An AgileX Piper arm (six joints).
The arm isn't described. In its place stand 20 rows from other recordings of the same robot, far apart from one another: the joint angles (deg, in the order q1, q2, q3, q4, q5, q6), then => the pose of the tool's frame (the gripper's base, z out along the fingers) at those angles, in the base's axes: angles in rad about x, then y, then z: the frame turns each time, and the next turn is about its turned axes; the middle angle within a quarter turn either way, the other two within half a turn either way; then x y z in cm.
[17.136, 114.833, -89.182, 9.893, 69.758, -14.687] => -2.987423, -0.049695, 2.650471, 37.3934, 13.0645, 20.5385
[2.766, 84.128, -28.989, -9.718, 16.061, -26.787] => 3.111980, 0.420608, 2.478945, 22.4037, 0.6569, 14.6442
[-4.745, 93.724, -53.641, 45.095, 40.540, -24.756] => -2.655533, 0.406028, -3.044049, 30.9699, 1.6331, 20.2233
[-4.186, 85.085, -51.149, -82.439, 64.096, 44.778] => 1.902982, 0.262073, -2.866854, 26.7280, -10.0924, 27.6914
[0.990, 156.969, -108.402, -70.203, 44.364, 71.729] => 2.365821, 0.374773, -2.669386, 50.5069, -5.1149, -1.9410
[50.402, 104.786, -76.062, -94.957, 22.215, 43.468] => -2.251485, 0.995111, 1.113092, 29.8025, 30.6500, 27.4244
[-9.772, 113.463, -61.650, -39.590, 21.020, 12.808] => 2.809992, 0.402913, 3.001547, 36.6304, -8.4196, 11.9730
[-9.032, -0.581, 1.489, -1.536, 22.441, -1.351] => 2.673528, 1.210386, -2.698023, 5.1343, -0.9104, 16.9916
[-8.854, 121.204, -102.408, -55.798, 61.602, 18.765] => 2.226448, 0.229862, -2.925648, 44.3727, -13.6125, 25.2057
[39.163, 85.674, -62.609, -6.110, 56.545, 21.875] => -3.038138, 0.266072, 2.779197, 22.7386, 17.4785, 26.3310
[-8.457, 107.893, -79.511, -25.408, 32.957, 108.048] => 2.759079, 0.563952, -1.297944, 40.7094, -8.2002, 22.9179
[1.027, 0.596, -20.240, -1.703, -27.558, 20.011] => -0.031301, 0.659434, 0.356251, -0.7470, 0.1117, 36.0963
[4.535, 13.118, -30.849, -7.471, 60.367, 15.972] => 3.058526, 0.919804, -2.909579, 2.9043, -0.8013, 28.6902
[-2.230, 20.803, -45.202, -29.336, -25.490, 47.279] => -0.238572, 0.656123, 0.471795, 1.2947, 1.8697, 47.1689
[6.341, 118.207, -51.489, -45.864, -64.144, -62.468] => -1.690366, 0.751185, 0.214029, 36.5903, 9.9795, 13.5270
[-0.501, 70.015, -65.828, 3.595, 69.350, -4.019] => -3.081939, 0.375046, 3.079875, 22.3515, 0.3385, 34.2594
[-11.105, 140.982, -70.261, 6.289, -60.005, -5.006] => 1.915180, 1.264495, -1.942395, 44.6748, -9.6487, 4.1983
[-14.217, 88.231, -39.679, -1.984, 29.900, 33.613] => 3.051358, 0.275469, -2.321795, 24.4556, -6.3579, 16.2397
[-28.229, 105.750, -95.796, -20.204, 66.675, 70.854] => 2.692029, 0.132314, -1.470102, 33.4064, -21.2097, 30.3308
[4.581, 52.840, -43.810, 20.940, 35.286, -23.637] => -2.719050, 0.859228, 2.653122, 18.0428, 3.3304, 32.1480
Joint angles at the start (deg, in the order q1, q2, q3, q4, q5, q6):
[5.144 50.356 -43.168 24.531 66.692 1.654]
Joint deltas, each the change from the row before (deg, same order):
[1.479 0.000 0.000 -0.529 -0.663 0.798]
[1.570 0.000 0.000 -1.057 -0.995 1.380]
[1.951 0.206 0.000 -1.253 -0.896 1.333]
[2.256 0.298 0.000 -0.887 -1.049 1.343]
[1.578 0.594 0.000 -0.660 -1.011 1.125]
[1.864 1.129 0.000 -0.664 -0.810 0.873]
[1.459 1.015 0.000 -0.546 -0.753 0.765]
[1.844 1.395 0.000 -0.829 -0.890 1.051]
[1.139 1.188 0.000 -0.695 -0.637 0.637]
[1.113 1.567 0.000 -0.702 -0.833 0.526]
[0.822 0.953 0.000 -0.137 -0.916 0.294]
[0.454 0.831 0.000 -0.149 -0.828 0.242]
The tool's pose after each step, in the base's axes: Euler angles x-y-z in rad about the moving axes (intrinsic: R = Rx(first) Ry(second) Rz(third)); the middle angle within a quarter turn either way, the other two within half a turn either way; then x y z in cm. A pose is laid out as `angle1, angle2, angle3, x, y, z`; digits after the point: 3 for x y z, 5 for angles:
-2.68977, 0.33492, 3.08904, 13.020, 4.917, 30.015
-2.69676, 0.34214, 3.08451, 13.047, 5.128, 30.009
-2.70532, 0.34267, 3.07349, 13.086, 5.416, 29.943
-2.70545, 0.34188, 3.05816, 13.130, 5.838, 29.887
-2.70717, 0.34050, 3.05275, 13.308, 6.166, 29.768
-2.71180, 0.32571, 3.04196, 13.569, 6.617, 29.498
-2.71645, 0.31453, 3.03524, 13.814, 6.995, 29.252
-2.72587, 0.29868, 3.02790, 14.128, 7.487, 28.891
-2.73667, 0.28657, 3.02392, 14.416, 7.816, 28.568
-2.74976, 0.27254, 3.01996, 14.820, 8.194, 28.137
-2.75055, 0.26858, 3.01528, 15.082, 8.518, 27.901
-2.75269, 0.26754, 3.01502, 15.347, 8.734, 27.691

